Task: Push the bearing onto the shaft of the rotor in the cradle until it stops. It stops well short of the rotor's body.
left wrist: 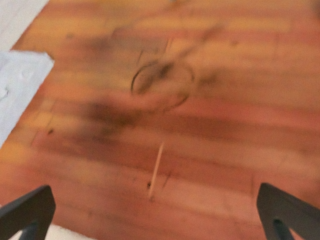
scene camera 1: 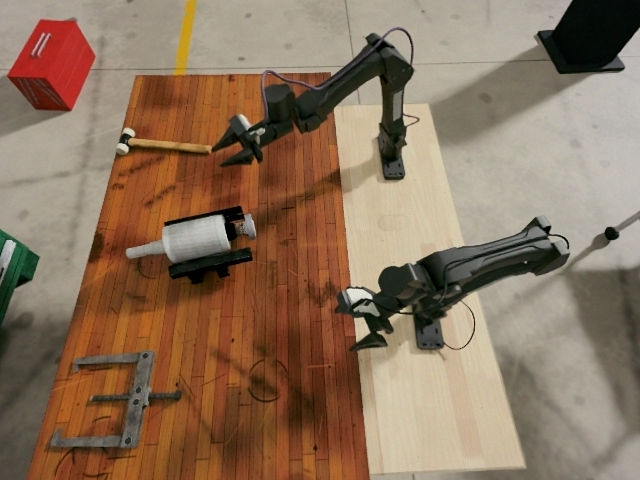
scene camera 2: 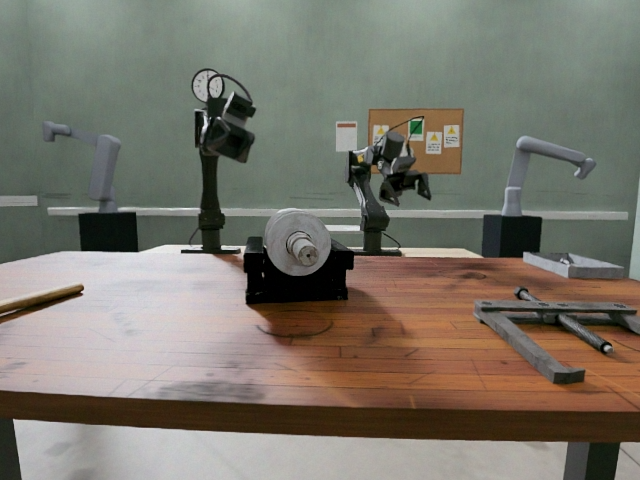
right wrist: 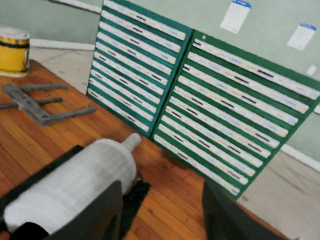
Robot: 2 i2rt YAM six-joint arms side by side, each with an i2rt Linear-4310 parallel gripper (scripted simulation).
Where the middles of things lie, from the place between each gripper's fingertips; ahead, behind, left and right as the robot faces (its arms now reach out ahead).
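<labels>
White rotor (scene camera 2: 298, 243): 12 cm to the left of my right hand (scene camera 2: 240, 138), 19 cm below it and 9 cm ahead of it. Black cradle (scene camera 2: 329, 282): 24 cm below my right hand, 9 cm ahead of it, 12 cm to the left of it.
With my left hand (scene camera 2: 414, 200) as the reference, the white rotor is 7 cm below it, 36 cm ahead of it and 29 cm to the right of it. The black cradle is 29 cm to the right of my left hand, 36 cm ahead of it and 12 cm below it.
</labels>
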